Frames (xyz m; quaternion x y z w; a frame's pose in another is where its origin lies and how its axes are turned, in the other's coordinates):
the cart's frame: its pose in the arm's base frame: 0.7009 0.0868 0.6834 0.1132 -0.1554 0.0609 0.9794
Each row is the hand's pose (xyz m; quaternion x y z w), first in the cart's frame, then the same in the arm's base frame.
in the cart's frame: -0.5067 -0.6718 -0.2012 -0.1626 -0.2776 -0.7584 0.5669
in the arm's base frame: 0.3847 -0.5570 0.1996 0.0397 -0.2840 -0.7650 0.5767
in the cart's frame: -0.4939 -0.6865 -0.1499 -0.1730 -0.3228 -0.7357 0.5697
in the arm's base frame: 0.3841 -0.5825 0.2482 0.0290 -0.3320 -0.7493 0.5722
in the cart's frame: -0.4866 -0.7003 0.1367 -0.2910 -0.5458 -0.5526 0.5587
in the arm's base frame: 0.3099 -0.6642 0.5131 -0.1026 -0.5765 -0.6142 0.5290
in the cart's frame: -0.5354 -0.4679 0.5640 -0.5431 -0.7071 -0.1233 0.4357
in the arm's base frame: 0.1037 -0.5464 0.9404 -0.4204 -0.7794 -0.2587 0.3859
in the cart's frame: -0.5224 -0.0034 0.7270 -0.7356 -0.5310 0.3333 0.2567
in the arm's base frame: -0.0032 -0.1354 1.1897 -0.7109 -0.6425 0.1676 0.2319
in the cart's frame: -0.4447 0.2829 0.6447 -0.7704 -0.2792 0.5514 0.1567
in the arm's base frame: 0.0499 0.1678 1.1963 -0.8055 -0.4071 0.3983 0.1637
